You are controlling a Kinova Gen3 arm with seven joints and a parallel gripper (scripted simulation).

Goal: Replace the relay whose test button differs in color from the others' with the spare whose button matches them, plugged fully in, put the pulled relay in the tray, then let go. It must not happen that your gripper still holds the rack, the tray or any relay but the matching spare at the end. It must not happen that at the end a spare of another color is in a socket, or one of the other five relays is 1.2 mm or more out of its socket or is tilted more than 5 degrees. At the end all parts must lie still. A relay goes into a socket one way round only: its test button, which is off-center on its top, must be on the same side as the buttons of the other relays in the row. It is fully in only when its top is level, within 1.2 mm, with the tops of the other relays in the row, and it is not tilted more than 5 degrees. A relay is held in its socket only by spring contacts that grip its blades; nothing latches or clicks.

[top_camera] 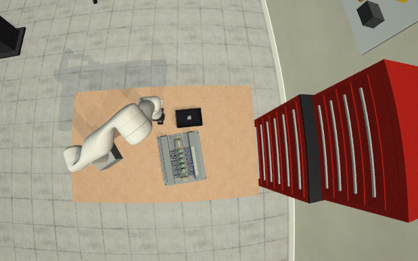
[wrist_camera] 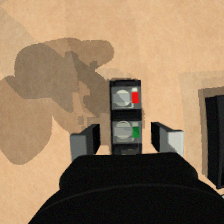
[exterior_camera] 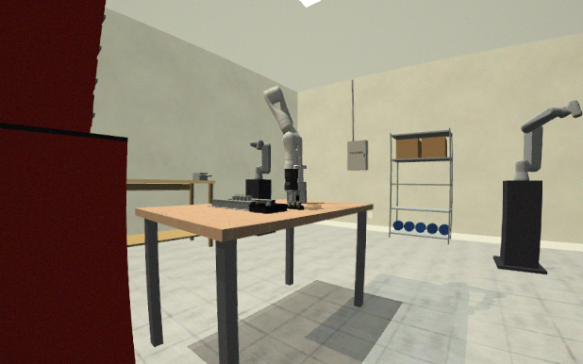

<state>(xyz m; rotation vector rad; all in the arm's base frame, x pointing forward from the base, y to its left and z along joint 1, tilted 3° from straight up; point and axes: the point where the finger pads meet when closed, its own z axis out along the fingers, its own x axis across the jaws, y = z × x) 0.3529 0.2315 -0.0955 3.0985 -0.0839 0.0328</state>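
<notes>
Now: hand 50 mm above the small black spare holder. Round my hand: black tray 190 mm ahead, 40 mm below, 20 mm to the right.
</notes>
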